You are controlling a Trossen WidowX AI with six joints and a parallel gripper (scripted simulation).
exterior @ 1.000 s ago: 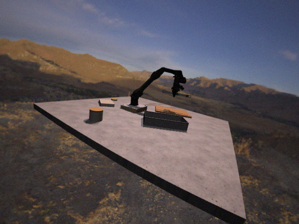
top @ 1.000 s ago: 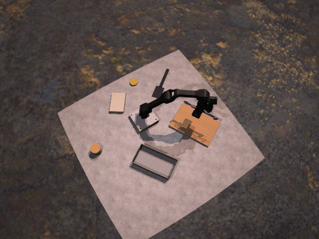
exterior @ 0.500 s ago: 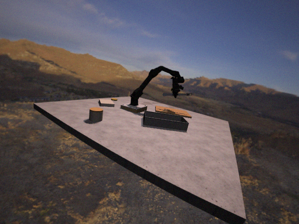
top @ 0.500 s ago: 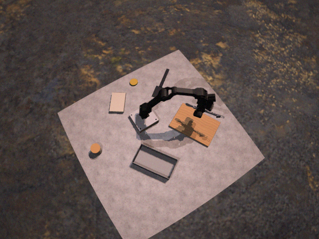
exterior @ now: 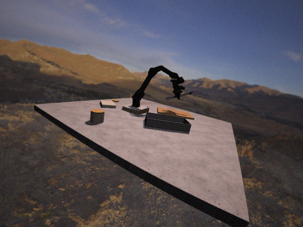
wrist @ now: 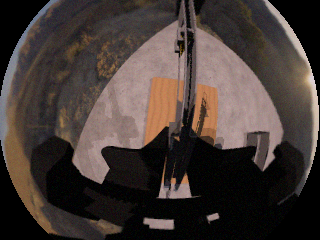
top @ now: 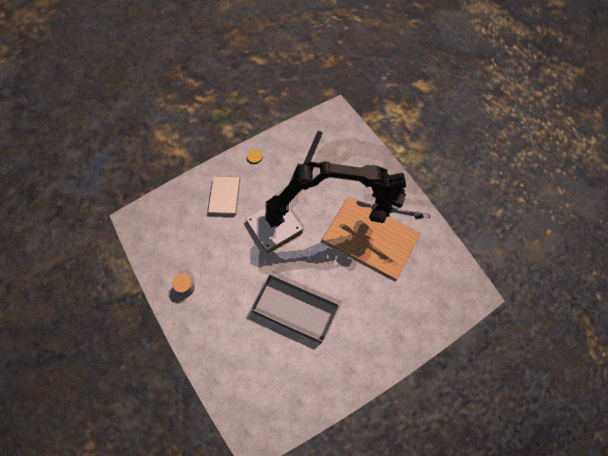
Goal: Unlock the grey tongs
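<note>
The wooden board lies 140 mm below my gripper tip, 70 mm to the right of it and 10 mm ahead of it. The rest, counted from my gripper tip: roasting tin (490 mm to the right, 160 mm ahead, 120 mm below); pale flat block (560 mm to the right, 440 mm behind, 130 mm below); black spatula (450 mm behind, 150 mm to the right, 140 mm below).
</note>
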